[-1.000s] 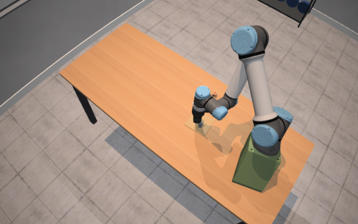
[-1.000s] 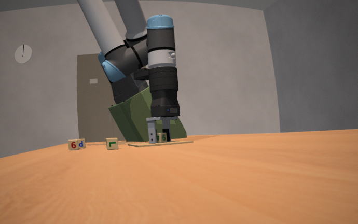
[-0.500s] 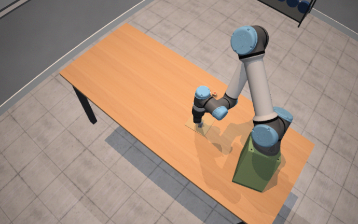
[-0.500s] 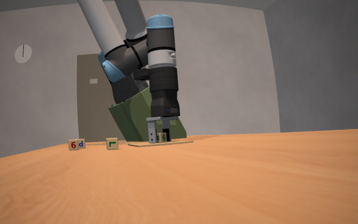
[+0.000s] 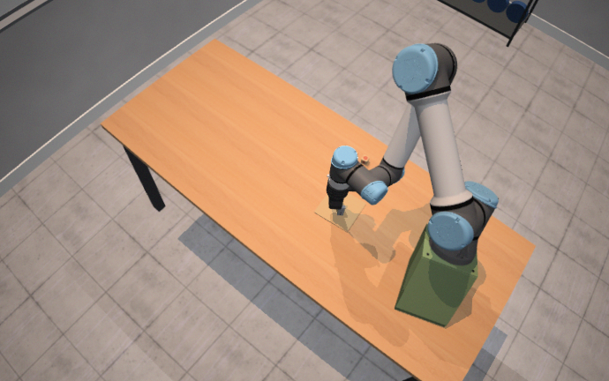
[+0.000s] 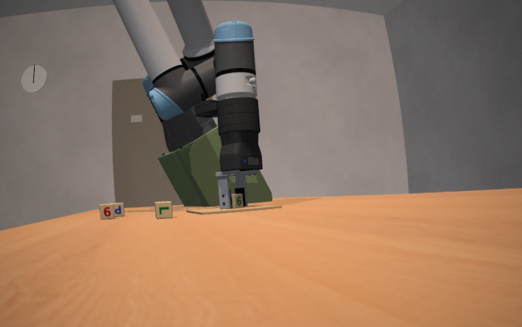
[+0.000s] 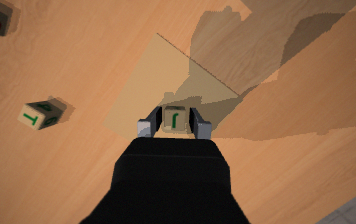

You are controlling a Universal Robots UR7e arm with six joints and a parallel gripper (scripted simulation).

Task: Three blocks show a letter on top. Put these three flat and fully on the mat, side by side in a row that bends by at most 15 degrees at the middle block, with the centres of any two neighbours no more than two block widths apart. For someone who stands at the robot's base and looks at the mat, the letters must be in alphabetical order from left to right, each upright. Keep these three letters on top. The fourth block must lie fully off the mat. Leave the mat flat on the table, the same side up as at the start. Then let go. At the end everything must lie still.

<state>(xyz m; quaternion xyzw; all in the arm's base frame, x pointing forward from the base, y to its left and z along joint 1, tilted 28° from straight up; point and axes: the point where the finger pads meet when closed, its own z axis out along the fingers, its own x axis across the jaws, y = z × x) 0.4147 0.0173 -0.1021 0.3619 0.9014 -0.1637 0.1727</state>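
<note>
Now: hand 10 mm to the left of the thin tan mat and 20 mm above it. Also, from my hand: red D block 70 mm ahead, 230 mm to the right, 10 mm below; then blue-marked block 10 mm behind, 220 mm to the right, 10 mm below.
</note>
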